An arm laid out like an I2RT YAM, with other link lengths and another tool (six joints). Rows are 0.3 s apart.
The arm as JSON. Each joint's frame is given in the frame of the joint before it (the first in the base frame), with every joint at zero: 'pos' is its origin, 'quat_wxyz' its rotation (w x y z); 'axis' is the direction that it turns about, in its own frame. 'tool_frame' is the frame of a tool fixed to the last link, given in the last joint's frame.
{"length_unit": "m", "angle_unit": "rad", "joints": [
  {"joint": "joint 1", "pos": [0.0, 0.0, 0.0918], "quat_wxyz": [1.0, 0.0, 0.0, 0.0], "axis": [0.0, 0.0, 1.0]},
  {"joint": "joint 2", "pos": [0.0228, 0.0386, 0.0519], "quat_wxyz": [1.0, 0.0, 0.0, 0.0], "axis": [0.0, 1.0, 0.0]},
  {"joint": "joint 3", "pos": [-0.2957, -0.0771, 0.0], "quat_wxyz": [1.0, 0.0, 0.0, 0.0], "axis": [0.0, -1.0, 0.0]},
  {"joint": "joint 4", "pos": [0.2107, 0.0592, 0.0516], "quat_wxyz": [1.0, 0.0, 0.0, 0.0], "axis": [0.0, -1.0, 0.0]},
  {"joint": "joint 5", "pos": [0.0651, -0.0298, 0.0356], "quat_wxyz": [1.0, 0.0, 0.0, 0.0], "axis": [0.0, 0.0, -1.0]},
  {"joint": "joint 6", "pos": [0.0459, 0.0, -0.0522], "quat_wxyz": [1.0, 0.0, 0.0, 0.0], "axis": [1.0, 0.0, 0.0]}
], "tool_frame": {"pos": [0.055, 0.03, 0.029], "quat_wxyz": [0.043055, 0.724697, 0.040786, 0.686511]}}
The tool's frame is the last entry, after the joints.
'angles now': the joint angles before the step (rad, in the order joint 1, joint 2, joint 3, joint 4, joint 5, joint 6). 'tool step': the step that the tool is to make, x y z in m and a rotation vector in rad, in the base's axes. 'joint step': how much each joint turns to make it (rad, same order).
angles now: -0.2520, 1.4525, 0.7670, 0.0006, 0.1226, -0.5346
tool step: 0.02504, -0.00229, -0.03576, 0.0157, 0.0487, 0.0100
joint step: 0.0118, 0.1667, -0.0001, 0.1152, -0.0008, 0.0038
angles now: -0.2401, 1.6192, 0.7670, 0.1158, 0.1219, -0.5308
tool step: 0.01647, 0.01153, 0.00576, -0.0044, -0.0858, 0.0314
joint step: 0.0438, 0.0271, -0.0001, 0.1095, 0.0004, 0.0191
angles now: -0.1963, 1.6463, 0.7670, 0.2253, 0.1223, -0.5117
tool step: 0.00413, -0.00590, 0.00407, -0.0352, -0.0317, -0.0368
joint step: -0.0003, 0.0015, -0.0001, 0.0397, 0.0462, -0.0012
